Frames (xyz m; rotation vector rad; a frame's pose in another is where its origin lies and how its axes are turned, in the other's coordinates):
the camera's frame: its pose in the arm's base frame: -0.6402 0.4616 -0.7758 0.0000 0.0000 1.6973
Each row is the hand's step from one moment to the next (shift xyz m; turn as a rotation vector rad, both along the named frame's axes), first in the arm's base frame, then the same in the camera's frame.
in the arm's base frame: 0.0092 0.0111 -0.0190 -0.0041 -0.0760 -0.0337
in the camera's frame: 0.0099 -0.0105 -0.0190 -0.0749 0.0137 -0.0337
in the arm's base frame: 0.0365 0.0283 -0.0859 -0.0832 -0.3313 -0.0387
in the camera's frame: 0.0235 -0.0398 -0.0859 -0.3182 0.1243 -0.0387
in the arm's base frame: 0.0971 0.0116 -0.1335 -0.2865 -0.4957 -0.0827
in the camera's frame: -0.0007 -0.0978 -0.1335 -0.4556 0.3468 -0.0827
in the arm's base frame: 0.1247 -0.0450 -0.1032 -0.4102 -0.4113 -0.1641
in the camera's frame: -0.0604 -0.1180 -0.1032 -0.3563 0.4588 -0.1641
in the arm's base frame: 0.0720 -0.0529 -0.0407 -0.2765 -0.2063 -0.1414
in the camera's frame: -0.0616 -0.0648 -0.0407 -0.1698 0.3003 -0.1414
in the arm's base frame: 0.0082 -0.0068 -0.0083 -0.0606 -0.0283 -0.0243
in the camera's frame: -0.0078 -0.0073 -0.0083 -0.0204 0.0637 -0.0243
